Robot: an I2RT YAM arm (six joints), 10 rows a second.
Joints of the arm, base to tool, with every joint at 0 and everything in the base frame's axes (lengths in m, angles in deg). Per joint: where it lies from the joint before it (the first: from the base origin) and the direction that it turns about. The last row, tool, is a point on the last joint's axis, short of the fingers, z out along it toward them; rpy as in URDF.
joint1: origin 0.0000 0.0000 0.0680 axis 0 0 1
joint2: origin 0.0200 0.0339 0.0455 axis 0 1 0
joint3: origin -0.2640 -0.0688 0.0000 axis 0 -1 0
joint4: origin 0.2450 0.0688 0.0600 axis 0 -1 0
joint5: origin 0.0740 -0.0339 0.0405 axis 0 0 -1
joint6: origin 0.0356 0.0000 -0.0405 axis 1 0 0
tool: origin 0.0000 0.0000 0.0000 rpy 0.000 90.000 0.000
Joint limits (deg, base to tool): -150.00..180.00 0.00..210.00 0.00..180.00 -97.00..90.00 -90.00..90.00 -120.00..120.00
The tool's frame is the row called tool.
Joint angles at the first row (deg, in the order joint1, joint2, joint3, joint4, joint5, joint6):
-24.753, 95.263, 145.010, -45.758, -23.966, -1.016
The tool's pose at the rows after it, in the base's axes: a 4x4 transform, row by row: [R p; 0 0 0 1], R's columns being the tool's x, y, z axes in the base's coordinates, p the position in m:
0.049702, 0.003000, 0.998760, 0.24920; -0.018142, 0.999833, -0.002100, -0.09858; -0.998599, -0.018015, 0.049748, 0.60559; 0, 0, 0, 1
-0.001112, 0.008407, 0.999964, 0.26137; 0.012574, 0.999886, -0.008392, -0.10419; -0.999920, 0.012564, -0.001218, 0.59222; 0, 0, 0, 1
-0.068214, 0.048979, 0.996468, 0.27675; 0.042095, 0.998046, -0.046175, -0.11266; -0.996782, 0.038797, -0.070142, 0.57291; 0, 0, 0, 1
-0.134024, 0.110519, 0.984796, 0.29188; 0.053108, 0.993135, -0.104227, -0.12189; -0.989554, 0.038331, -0.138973, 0.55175; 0, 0, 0, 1
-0.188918, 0.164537, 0.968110, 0.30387; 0.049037, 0.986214, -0.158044, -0.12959; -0.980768, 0.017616, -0.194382, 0.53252; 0, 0, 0, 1
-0.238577, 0.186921, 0.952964, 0.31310; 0.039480, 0.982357, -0.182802, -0.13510; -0.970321, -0.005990, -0.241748, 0.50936; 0, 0, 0, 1
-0.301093, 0.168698, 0.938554, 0.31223; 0.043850, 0.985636, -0.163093, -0.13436; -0.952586, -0.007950, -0.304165, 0.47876; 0, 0, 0, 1
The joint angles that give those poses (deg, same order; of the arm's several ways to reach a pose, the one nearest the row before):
-24.753, 95.263, 143.828, -45.428, -24.600, 0.273
-24.710, 95.264, 140.400, -45.212, -24.229, 0.688
-24.708, 95.285, 135.741, -44.795, -21.998, 0.601
-24.710, 95.438, 130.976, -43.964, -18.481, -0.470
-24.709, 95.525, 126.671, -42.762, -15.136, -2.044
-24.732, 94.432, 119.938, -39.899, -13.453, -3.770
-24.753, 90.847, 109.533, -36.970, -14.174, -5.104

